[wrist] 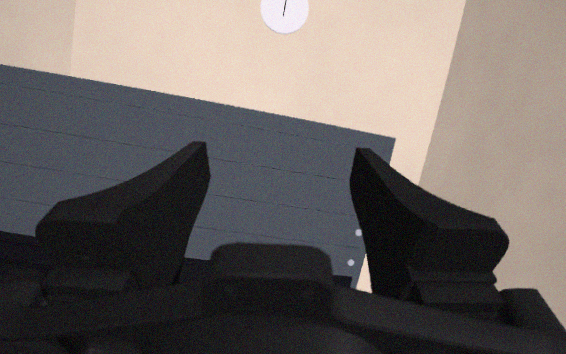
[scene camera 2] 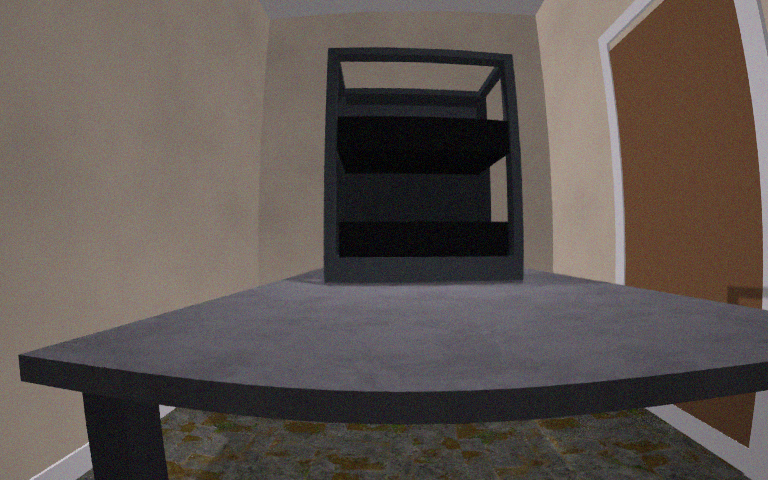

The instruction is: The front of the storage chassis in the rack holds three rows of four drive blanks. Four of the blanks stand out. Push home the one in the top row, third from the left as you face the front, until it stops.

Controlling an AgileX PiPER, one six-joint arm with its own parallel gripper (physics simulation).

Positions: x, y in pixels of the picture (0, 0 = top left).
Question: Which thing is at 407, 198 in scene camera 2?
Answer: A rack.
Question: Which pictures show my gripper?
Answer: The wrist view only.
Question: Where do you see a rack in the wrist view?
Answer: At 275, 179
